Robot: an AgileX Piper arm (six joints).
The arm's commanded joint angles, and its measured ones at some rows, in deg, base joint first. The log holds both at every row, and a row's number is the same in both.
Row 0, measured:
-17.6, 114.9, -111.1, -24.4, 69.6, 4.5
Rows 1 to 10, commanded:
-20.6, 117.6, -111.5, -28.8, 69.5, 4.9
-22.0, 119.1, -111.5, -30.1, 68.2, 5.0
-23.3, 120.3, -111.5, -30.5, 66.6, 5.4
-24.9, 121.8, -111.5, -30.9, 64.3, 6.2
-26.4, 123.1, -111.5, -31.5, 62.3, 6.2
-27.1, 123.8, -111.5, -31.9, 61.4, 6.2
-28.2, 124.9, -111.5, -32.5, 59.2, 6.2
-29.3, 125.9, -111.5, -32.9, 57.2, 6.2
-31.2, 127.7, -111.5, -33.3, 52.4, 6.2
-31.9, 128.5, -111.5, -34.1, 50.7, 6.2
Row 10, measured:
-30.8, 127.6, -111.2, -32.5, 53.9, 5.8
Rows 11 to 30, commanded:
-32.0, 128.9, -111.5, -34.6, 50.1, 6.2
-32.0, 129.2, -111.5, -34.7, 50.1, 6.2
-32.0, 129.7, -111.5, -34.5, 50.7, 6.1
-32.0, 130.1, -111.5, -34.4, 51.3, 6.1
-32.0, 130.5, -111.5, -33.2, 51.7, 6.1
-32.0, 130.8, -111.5, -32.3, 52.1, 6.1
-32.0, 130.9, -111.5, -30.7, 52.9, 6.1
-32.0, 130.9, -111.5, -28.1, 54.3, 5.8
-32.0, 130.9, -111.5, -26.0, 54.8, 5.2
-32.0, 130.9, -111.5, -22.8, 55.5, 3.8
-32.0, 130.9, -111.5, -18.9, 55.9, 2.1
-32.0, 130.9, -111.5, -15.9, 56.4, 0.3
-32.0, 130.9, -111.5, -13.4, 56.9, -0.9
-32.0, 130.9, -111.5, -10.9, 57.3, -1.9
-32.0, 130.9, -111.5, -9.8, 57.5, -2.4
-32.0, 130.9, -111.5, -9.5, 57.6, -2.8
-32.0, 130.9, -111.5, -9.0, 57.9, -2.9
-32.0, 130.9, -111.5, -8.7, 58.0, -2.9
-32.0, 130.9, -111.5, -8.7, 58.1, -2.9
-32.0, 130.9, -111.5, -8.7, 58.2, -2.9
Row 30, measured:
-31.9, 131.0, -111.2, -9.0, 57.7, -2.4
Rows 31 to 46, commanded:
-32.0, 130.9, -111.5, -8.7, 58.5, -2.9
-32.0, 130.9, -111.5, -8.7, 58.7, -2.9
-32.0, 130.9, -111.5, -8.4, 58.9, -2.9
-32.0, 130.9, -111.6, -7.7, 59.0, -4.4
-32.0, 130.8, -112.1, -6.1, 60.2, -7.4
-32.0, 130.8, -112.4, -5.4, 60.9, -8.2
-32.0, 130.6, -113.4, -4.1, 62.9, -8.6
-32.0, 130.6, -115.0, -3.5, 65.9, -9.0
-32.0, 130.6, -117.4, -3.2, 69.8, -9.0
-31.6, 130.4, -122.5, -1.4, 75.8, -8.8
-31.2, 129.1, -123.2, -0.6, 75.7, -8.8
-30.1, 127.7, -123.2, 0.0, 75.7, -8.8
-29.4, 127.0, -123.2, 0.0, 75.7, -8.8
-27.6, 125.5, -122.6, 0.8, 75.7, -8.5
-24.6, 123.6, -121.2, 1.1, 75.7, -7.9
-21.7, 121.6, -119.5, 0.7, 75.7, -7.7
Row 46, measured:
-25.6, 124.4, -121.6, 0.0, 69.3, -8.1
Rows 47 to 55, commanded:
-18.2, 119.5, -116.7, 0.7, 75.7, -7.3
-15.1, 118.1, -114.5, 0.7, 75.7, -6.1
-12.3, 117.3, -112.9, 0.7, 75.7, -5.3
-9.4, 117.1, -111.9, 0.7, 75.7, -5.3
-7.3, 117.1, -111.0, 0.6, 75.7, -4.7
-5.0, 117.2, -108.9, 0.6, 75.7, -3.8
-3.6, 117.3, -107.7, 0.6, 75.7, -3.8
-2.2, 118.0, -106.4, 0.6, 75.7, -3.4
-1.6, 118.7, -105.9, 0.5, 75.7, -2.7
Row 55, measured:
-2.5, 117.7, -107.0, 0.8, 69.6, -3.5
